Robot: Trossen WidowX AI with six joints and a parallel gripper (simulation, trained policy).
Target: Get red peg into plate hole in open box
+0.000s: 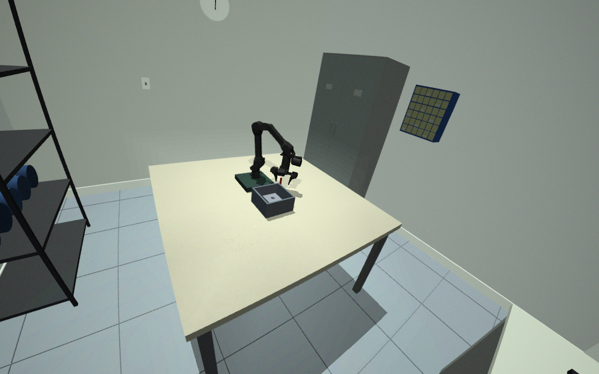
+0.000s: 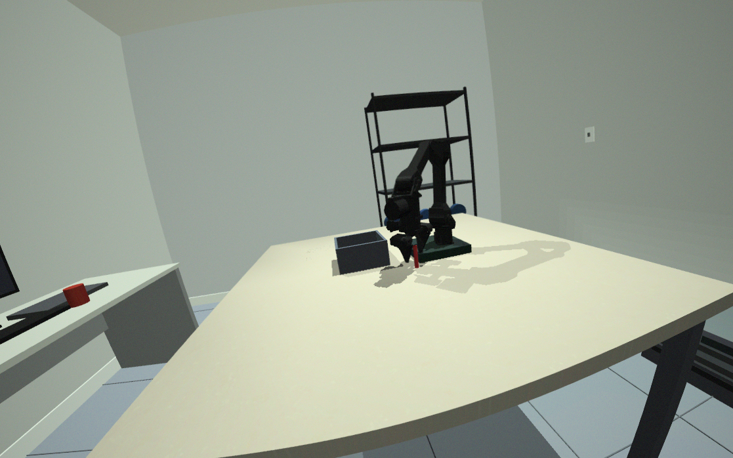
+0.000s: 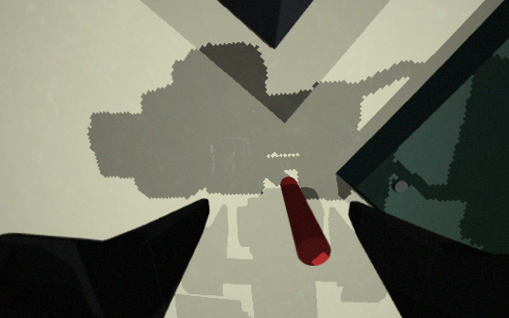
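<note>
My gripper tip is 1 cm past the red peg and 1 cm to the left of it. From my gripper tip the other things lie so: grey plate: 20 cm ahead, 14 cm to the right; dark grey box: 20 cm ahead, 14 cm to the right, 1 cm below.
</note>
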